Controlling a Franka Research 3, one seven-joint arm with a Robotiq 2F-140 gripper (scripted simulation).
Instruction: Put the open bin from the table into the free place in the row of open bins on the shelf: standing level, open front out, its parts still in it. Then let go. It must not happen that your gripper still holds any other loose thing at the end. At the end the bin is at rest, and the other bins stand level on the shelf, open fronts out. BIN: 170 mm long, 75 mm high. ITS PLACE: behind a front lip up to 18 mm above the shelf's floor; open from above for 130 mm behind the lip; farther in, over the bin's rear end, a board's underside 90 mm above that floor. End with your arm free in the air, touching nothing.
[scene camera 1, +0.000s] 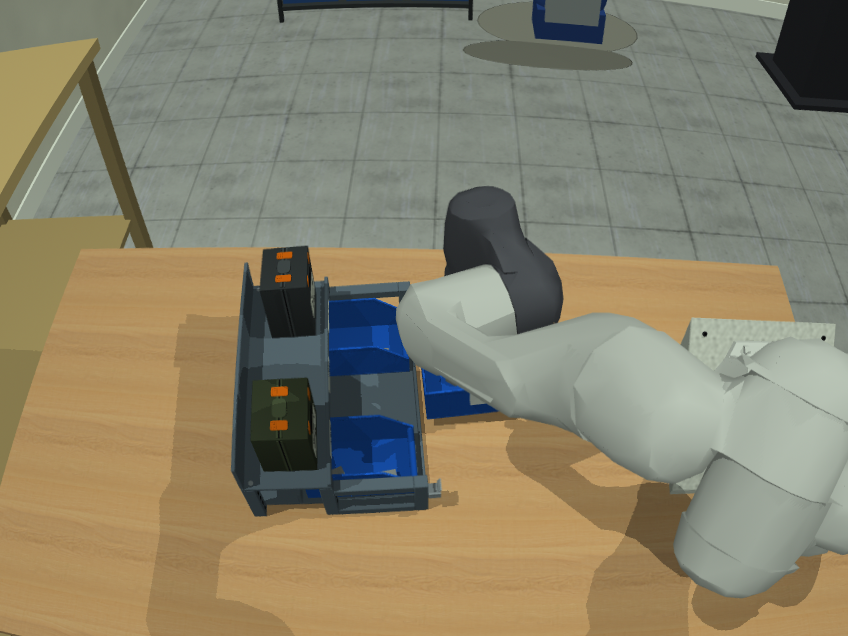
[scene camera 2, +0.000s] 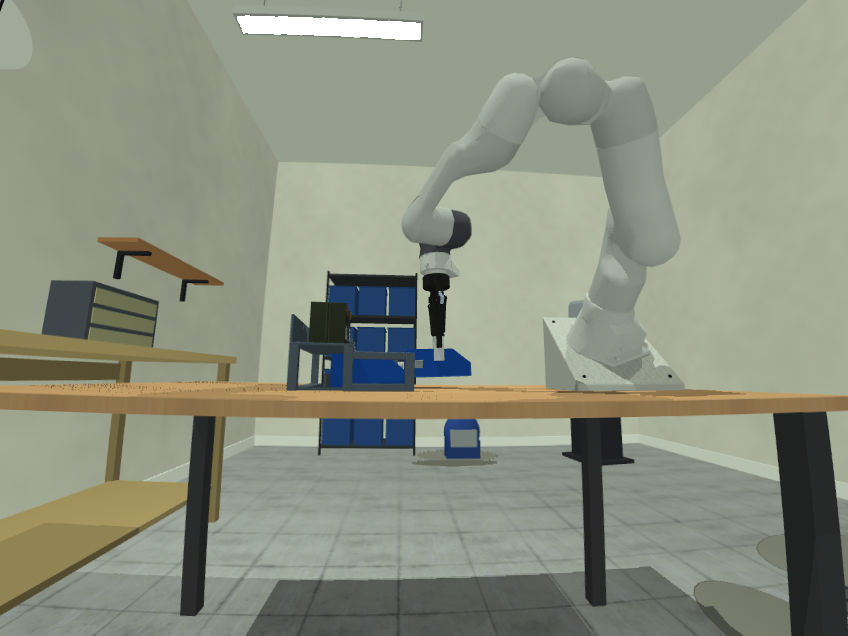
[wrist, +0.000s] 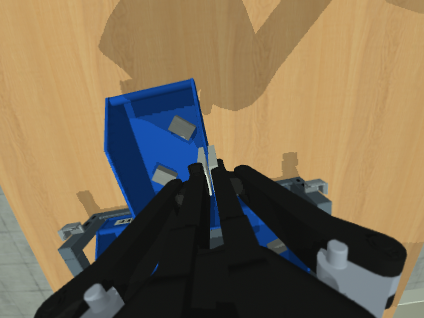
Observation:
In view: my gripper (scene camera 2: 438, 360) and a shelf back panel (scene camera 1: 241, 373).
My gripper is seen too in the wrist view (wrist: 208, 156).

